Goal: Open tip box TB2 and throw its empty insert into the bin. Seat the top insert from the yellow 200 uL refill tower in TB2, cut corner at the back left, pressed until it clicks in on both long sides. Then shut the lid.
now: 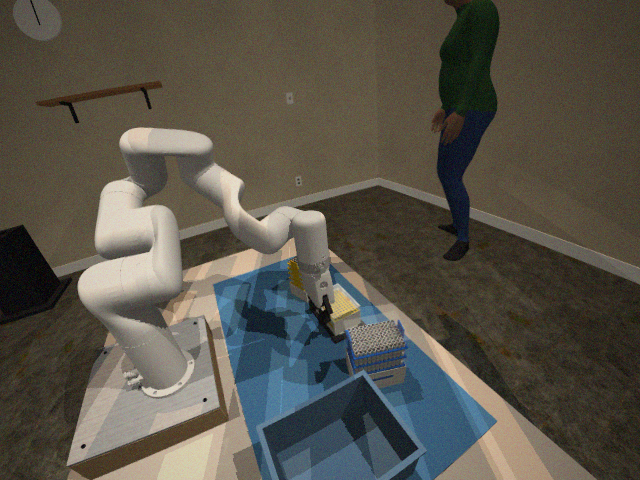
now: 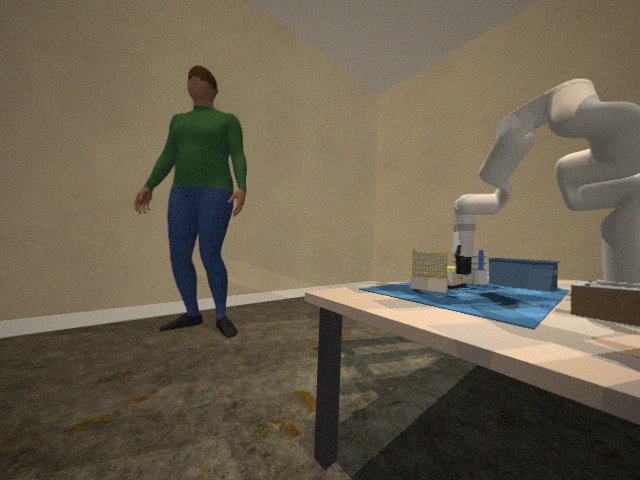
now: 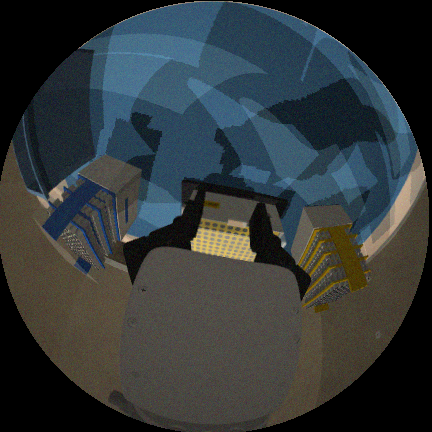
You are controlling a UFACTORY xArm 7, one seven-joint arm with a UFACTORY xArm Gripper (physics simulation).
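Observation:
Tip box TB2 [image 1: 345, 318] [image 3: 230, 210] stands on the blue mat [image 1: 270, 352] [image 3: 241, 80] between the two refill towers. A yellow perforated insert [image 1: 345, 305] [image 3: 223, 241] shows in its top. My gripper [image 1: 325, 315] [image 2: 462, 272] [image 3: 228, 205] is open and reaches down over the box's near long side, one dark finger on each side of the box. Nothing is held between the fingers. The yellow 200 uL refill tower [image 1: 295, 277] [image 2: 430, 269] [image 3: 336, 257] stands just behind the arm. The blue bin [image 1: 309, 401] [image 2: 523, 273] stands at the mat's front.
A blue refill tower [image 1: 377, 350] [image 3: 86, 213] stands between the tip box and the bin. A person in a green top [image 1: 466, 95] [image 2: 201, 190] stands on the floor beyond the table's far side. The robot base [image 1: 151, 362] is at the left.

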